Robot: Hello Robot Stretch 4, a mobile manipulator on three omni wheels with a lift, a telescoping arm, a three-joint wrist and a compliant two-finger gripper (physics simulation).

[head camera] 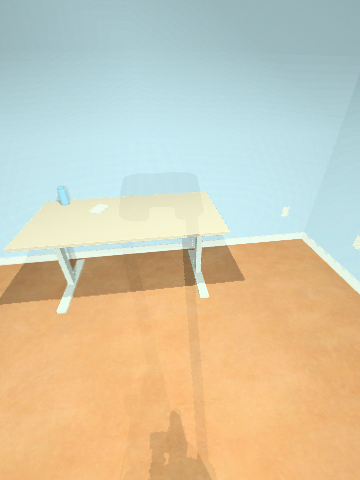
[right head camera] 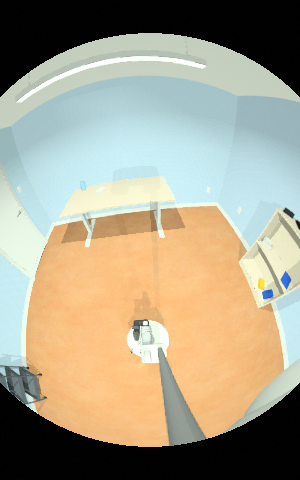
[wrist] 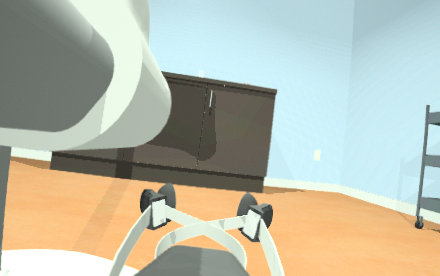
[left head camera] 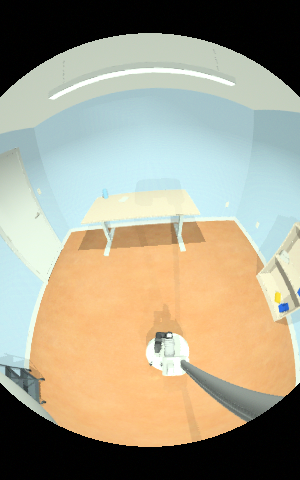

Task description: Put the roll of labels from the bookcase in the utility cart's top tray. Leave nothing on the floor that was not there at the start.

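Places are measured from the robot's base along level axes (x ahead, y left, z up), in millimetres.
Where they show: gripper, fingertip midpoint: (right head camera: pixel 135 353) (wrist: pixel 207 203) (left head camera: pixel 155 366).
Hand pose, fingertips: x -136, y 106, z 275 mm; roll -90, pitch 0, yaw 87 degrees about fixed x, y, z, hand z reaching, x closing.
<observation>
Each offset is from my fingertips to the centre of the thing. "pt": to the spot under its first point. Level surfaces: height alone.
My gripper (wrist: pixel 207 203) is open in the wrist view, with nothing between its two dark fingertips, above the floor. The pale bookcase {pt dx +581, dy -1583, dz +232 mm} (left head camera: pixel 287 276) (right head camera: pixel 270 263) stands at the right, partly cut off by the view edge. A small whitish thing {dx +843, dy -1686, dz +281 mm} (left head camera: pixel 284 257) (right head camera: pixel 267 243) lies in one of its compartments; I cannot tell what it is. No thing that I can make out as the roll of labels shows. The dark grey utility cart (left head camera: pixel 31 387) (right head camera: pixel 31 387) (wrist: pixel 433 161) is at the lower left of both side head views and at the right edge of the wrist view; its top tray is hardly visible.
A desk {dz +417 mm} (head camera: pixel 150 222) (left head camera: pixel 155 207) (right head camera: pixel 130 195) with a blue bottle (head camera: pixel 63 195) stands at the far wall. Yellow {dx +465, dy -1722, dz -180 mm} (right head camera: pixel 261 283) and blue {dx +281, dy -1768, dz -165 mm} (right head camera: pixel 267 294) things lie in the bookcase. A dark cabinet (wrist: pixel 240 130) stands against the wall in the wrist view. A door (left head camera: pixel 22 215) is at left.
</observation>
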